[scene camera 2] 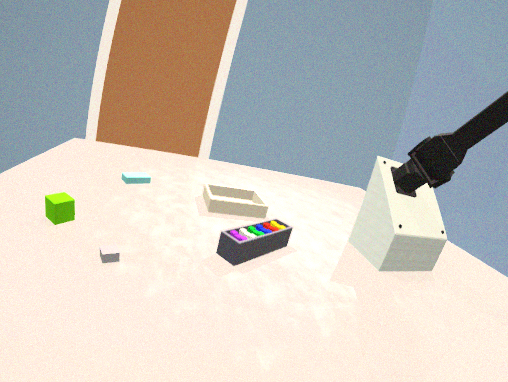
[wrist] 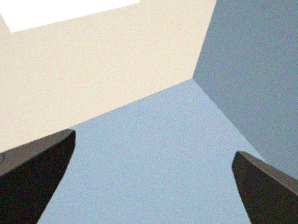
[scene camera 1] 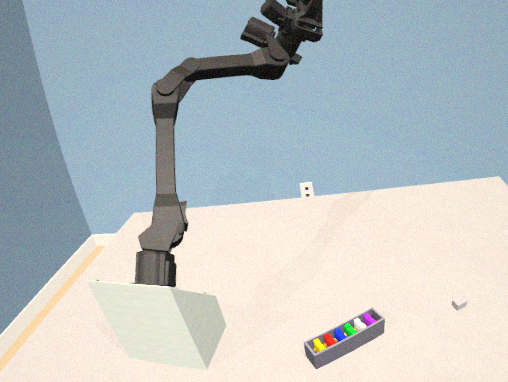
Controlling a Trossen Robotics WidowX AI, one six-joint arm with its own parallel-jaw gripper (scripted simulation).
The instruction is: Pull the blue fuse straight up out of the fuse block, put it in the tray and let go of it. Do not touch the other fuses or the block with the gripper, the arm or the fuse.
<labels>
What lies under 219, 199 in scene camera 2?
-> A beige tray.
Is my gripper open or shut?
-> Open.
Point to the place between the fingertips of my gripper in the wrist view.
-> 156, 148
</labels>
